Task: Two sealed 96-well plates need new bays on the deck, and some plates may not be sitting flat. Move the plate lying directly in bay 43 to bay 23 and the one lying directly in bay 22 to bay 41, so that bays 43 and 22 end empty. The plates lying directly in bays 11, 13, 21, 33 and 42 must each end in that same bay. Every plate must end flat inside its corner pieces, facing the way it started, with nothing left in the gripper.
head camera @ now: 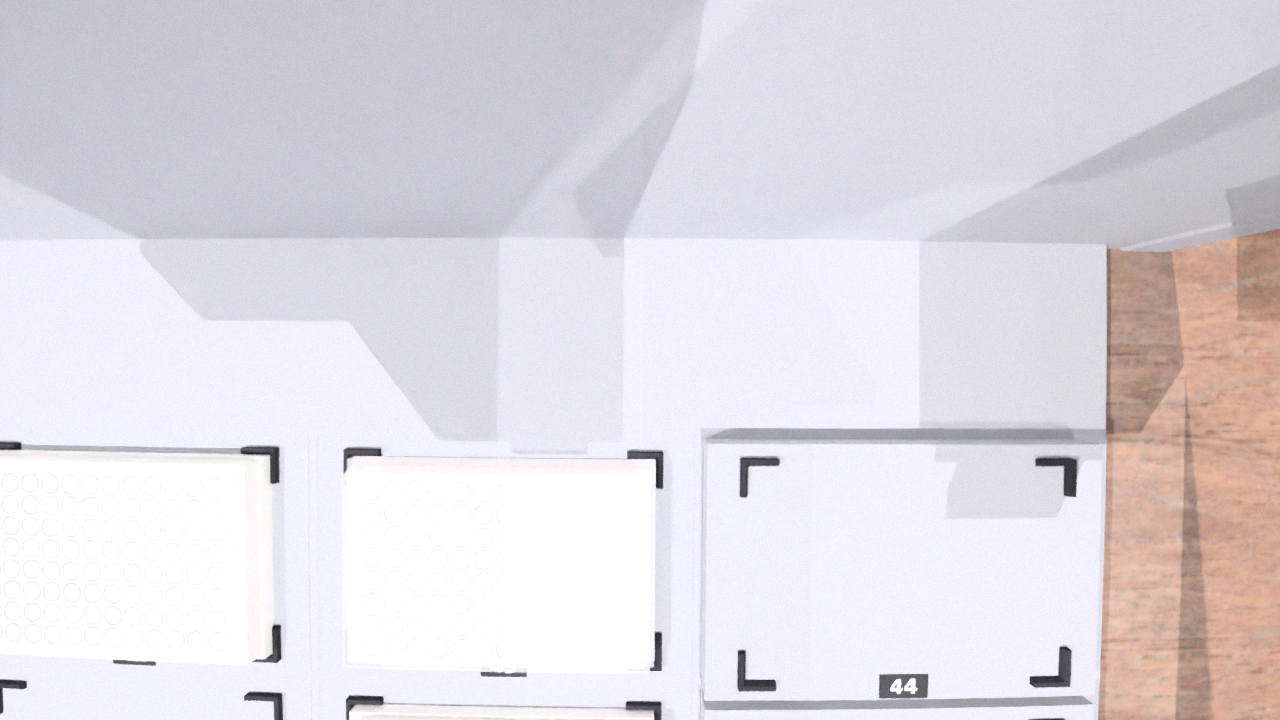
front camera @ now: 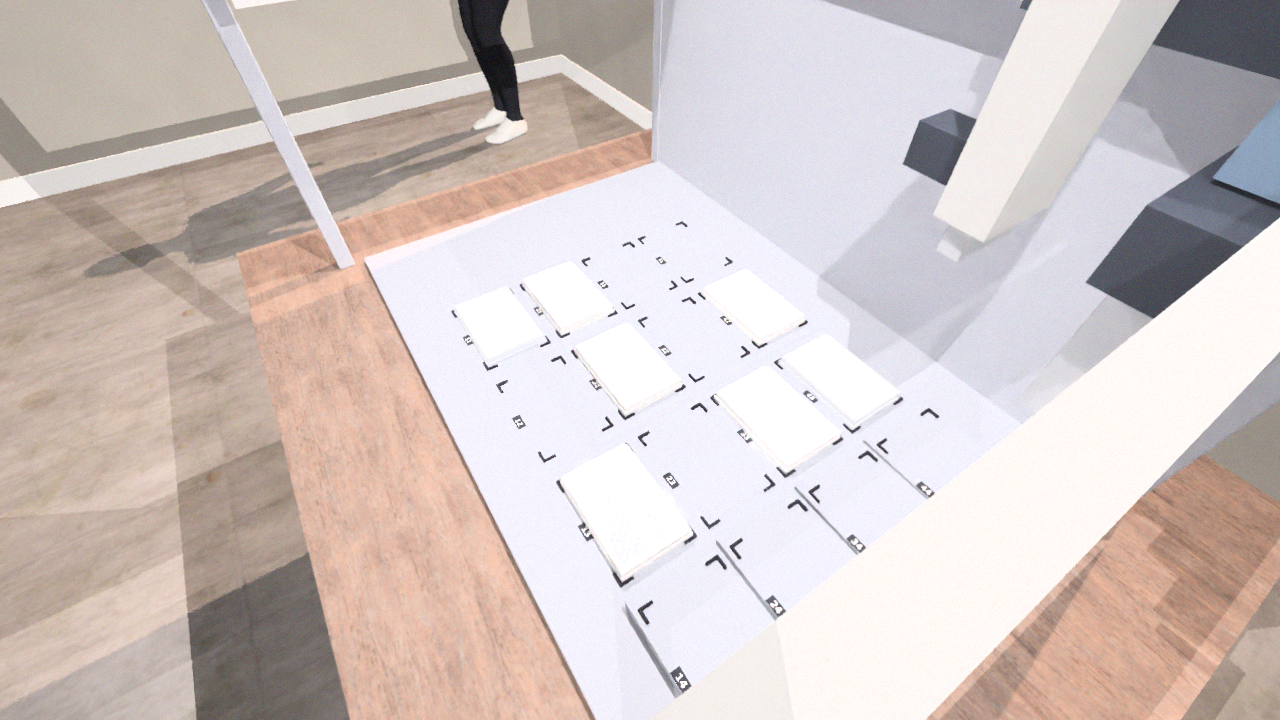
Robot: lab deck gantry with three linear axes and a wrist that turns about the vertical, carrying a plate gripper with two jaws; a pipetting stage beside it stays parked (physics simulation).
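Frame: origin at the robot's base, x ahead, y left, z up, level; centimetres.
Where they show: robot's base at its link origin: (front camera: 454, 312).
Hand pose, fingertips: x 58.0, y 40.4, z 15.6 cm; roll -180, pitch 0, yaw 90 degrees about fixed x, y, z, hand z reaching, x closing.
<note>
Things, the pixels of their centre, and the offset from my fingertips. "pt": a spot on its surface instead.
- bay 11 at a spot on its surface: (front camera: 496, 324) pt dx -50.8, dy -36.6, dz -14.2 cm
- bay 21 at a spot on its surface: (front camera: 568, 295) pt dx -50.7, dy -25.5, dz -14.2 cm
- bay 22 at a spot on its surface: (front camera: 628, 365) pt dx -34.6, dy -25.5, dz -14.2 cm
- bay 13 at a spot on its surface: (front camera: 624, 508) pt dx -18.2, dy -36.4, dz -14.2 cm
- bay 33 at a spot on its surface: (front camera: 776, 418) pt dx -18.0, dy -15.4, dz -14.2 cm
- bay 42 at a spot on its surface: (head camera: 116, 555) (front camera: 757, 302) pt dx -34.5, dy -3.7, dz -14.2 cm
- bay 43 at a spot on its surface: (head camera: 501, 564) (front camera: 842, 374) pt dx -18.5, dy -3.7, dz -14.2 cm
- Bay 44 at a spot on its surface: (head camera: 904, 573) pt dx -2.5, dy -4.0, dz -14.2 cm
In the front view white plates lie in bay 11 (front camera: 496, 324), bay 21 (front camera: 568, 295), bay 22 (front camera: 628, 365), bay 13 (front camera: 624, 508), bay 33 (front camera: 776, 418), bay 42 (front camera: 753, 306) (head camera: 116, 555) and bay 43 (front camera: 838, 378) (head camera: 501, 564). The bay 43 plate looks raised at its end toward bay 42: a gap shows over the corner piece there. I cannot tell for sure that the others are flat. Bays 23 (front camera: 671, 480) and 41 (front camera: 660, 260) hold no plate. My gripper's jaws do not show in either view.
A thick pale column (front camera: 1038, 134) and dark boxes (front camera: 1172, 259) hang over the deck's back right. A large pale beam (front camera: 984, 501) crosses the front right and hides part of the deck. Bay 44 (head camera: 904, 573) and bays 12, 31 and 32 hold no plate.
</note>
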